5 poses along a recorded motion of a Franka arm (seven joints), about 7.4 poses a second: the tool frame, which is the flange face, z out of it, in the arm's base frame.
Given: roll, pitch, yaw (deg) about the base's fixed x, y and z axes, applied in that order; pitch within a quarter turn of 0, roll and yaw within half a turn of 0; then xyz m.
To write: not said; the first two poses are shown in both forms.
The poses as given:
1: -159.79 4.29 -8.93 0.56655 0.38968 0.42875
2: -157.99 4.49 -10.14 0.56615 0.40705 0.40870
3: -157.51 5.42 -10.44 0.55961 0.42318 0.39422
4: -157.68 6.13 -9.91 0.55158 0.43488 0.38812
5: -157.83 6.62 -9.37 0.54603 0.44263 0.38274
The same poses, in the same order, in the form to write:
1: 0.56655 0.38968 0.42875 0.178 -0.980 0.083 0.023
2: 0.56615 0.40705 0.40870 0.193 -0.976 0.094 0.021
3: 0.55961 0.42318 0.39422 0.198 -0.975 0.098 0.028
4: 0.55158 0.43488 0.38812 0.197 -0.975 0.095 0.036
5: 0.54603 0.44263 0.38274 0.196 -0.976 0.091 0.041
